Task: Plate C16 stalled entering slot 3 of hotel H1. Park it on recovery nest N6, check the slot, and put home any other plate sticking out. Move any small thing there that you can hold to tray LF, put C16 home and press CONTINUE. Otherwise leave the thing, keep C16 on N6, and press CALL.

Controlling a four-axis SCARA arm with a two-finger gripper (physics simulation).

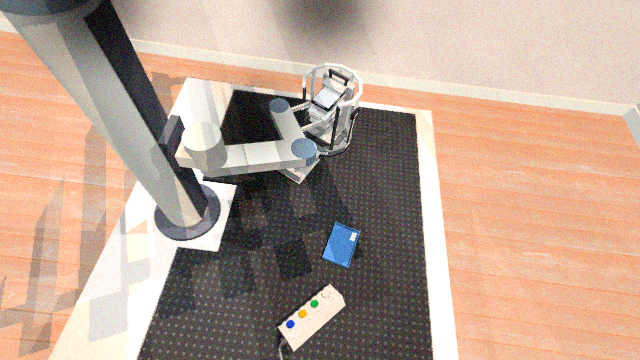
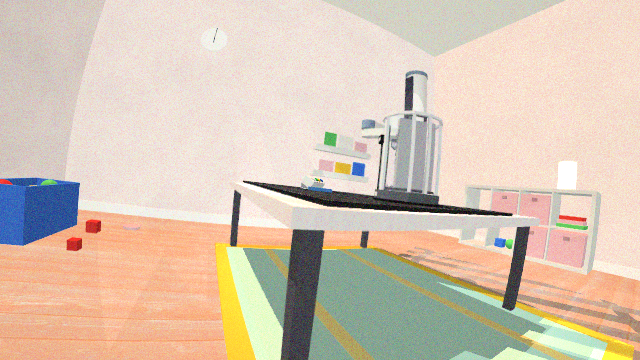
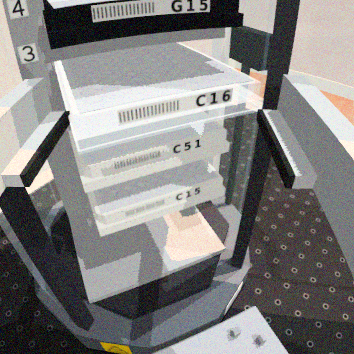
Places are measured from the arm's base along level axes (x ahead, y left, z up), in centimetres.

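Where they show: gripper, fingertip midpoint: (image 1: pixel 316 112) (image 3: pixel 161 94); arm's base at its link origin: (image 1: pixel 188 211).
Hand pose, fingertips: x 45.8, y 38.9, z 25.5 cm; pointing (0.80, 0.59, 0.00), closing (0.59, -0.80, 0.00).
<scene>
Each offset is from my fingertips to the top centre of the thing. "pt": to the spot under its first point.
Clear-lidded plate C16 @[dx +3.0, dy +4.7, dz +0.2 cm] (image 3: pixel 150 107) sticks out at slot 3 of the hotel (image 1: pixel 332 66) (image 2: pixel 413 116) (image 3: pixel 248 220), farther forward than plates C51 @[dx +3.8, dy +6.5, dz -3.4 cm] (image 3: pixel 145 159) and C15 @[dx +3.9, dy +6.5, dz -6.9 cm] (image 3: pixel 150 204) below. Black plate G15 @[pt dx +0.5, dy +1.1, dz +2.5 cm] (image 3: pixel 145 27) is above it. My gripper (image 1: pixel 320 111) (image 3: pixel 161 94) is open and empty; its fingers stand apart to the left and right of C16's front, their far ends close to its front corners. The inside of slot 3 behind C16 is hidden, and no small loose thing shows there. A blue tray @[dx +16.6, dy -45.3, dz -22.5 cm] (image 1: pixel 341 245) (image 2: pixel 320 190) with a white label lies on the mat.
A button box @[dx +8.3, dy -72.6, dz -15.8 cm] (image 1: pixel 311 320) (image 2: pixel 313 183) with blue, yellow, green and white buttons lies beyond the blue tray. A pale plate with small studs @[dx -5.1, dy -10.3, dz -17.2 cm] (image 3: pixel 225 340) (image 1: pixel 299 175) is in front of the hotel, its label unreadable. Upright hotel posts and the arm column (image 1: pixel 125 115) (image 2: pixel 421 92) stand nearby.
</scene>
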